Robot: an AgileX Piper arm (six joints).
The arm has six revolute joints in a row. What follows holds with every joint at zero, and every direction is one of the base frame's. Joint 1 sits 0.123 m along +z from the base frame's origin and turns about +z. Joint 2 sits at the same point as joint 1 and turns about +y. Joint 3 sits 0.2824 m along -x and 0.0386 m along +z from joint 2 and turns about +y. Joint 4 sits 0.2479 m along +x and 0.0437 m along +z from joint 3 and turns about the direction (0.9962, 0, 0.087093). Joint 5 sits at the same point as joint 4 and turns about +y. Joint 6 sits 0.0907 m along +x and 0.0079 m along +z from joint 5 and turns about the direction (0.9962, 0, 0.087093). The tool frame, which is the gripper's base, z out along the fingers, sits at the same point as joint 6; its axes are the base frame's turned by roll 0, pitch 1.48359 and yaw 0 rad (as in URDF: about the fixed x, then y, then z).
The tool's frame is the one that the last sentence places.
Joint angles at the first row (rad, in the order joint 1, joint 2, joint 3, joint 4, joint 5, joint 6):
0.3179, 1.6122, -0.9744, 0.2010, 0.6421, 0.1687
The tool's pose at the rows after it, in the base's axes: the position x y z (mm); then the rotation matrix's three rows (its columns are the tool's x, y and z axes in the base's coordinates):
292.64 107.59 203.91; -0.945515 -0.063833 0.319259; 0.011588 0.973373 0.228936; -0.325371 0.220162 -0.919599
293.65 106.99 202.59; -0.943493 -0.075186 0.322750; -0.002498 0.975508 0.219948; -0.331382 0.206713 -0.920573
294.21 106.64 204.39; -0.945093 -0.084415 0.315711; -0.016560 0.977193 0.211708; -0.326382 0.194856 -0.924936
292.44 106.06 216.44; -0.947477 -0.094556 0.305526; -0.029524 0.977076 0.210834; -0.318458 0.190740 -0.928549
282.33 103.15 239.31; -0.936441 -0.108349 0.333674; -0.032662 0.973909 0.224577; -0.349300 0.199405 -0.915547
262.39 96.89 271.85; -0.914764 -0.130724 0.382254; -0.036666 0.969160 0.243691; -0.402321 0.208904 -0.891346
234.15 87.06 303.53; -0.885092 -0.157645 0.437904; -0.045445 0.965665 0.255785; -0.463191 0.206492 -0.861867
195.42 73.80 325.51; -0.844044 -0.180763 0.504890; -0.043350 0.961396 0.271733; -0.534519 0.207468 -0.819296
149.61 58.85 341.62; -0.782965 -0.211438 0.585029; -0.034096 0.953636 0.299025; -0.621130 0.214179 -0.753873
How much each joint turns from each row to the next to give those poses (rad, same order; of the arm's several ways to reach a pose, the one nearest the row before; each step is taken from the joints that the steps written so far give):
0.0000, 0.0124, 0.0000, -0.0001, -0.0116, -0.0179
0.0000, 0.0044, 0.0000, -0.0150, -0.0060, -0.0035
0.0000, 0.0005, -0.0104, -0.0144, 0.0191, 0.0000
-0.0007, -0.0225, -0.0268, -0.0083, 0.0595, 0.0001
0.0000, -0.0740, -0.0068, -0.0021, 0.0468, -0.0001
-0.0001, -0.1194, -0.0006, -0.0056, 0.0618, 0.0000
0.0001, -0.1416, 0.0099, -0.0167, 0.0660, 0.0000
0.0000, -0.1741, 0.0534, -0.0115, 0.0388, 0.0001
-0.0001, -0.2033, 0.0645, -0.0018, 0.0310, -0.0064

